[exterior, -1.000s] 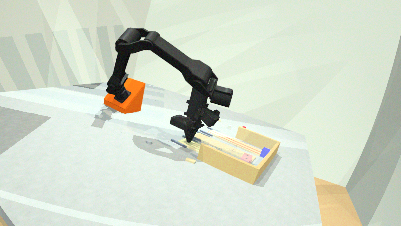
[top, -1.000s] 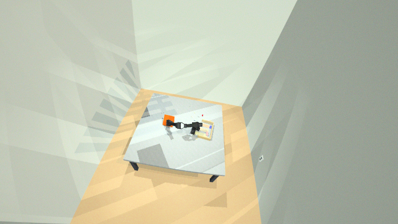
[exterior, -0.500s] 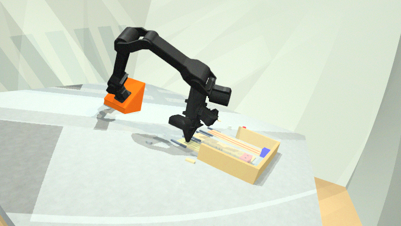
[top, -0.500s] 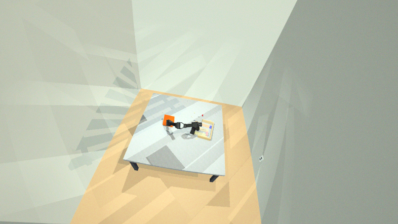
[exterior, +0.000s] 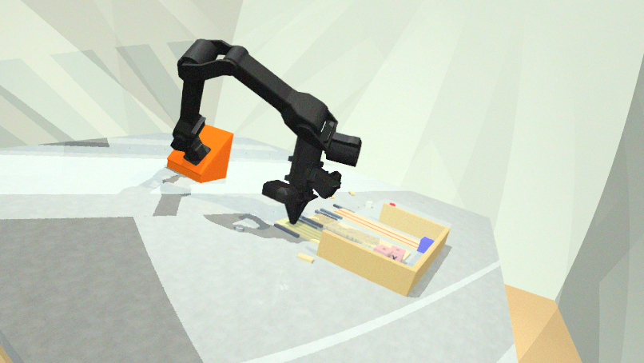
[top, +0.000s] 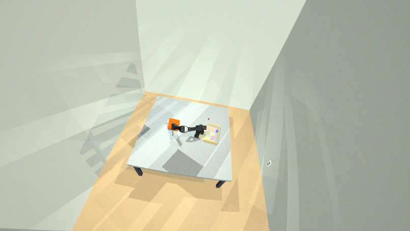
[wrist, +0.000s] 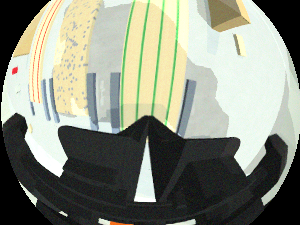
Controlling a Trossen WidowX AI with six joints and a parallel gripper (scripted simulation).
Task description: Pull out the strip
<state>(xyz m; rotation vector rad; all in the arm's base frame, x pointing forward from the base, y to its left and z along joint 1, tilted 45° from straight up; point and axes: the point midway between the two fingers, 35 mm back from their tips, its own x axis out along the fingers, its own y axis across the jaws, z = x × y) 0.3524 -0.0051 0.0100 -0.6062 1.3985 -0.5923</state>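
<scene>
The strip lies 10 cm ahead of my gripper tip. Round my gripper tip: grey disc (5 cm behind, 12 cm to the right); tan block (10 cm ahead, 10 cm to the right).
</scene>
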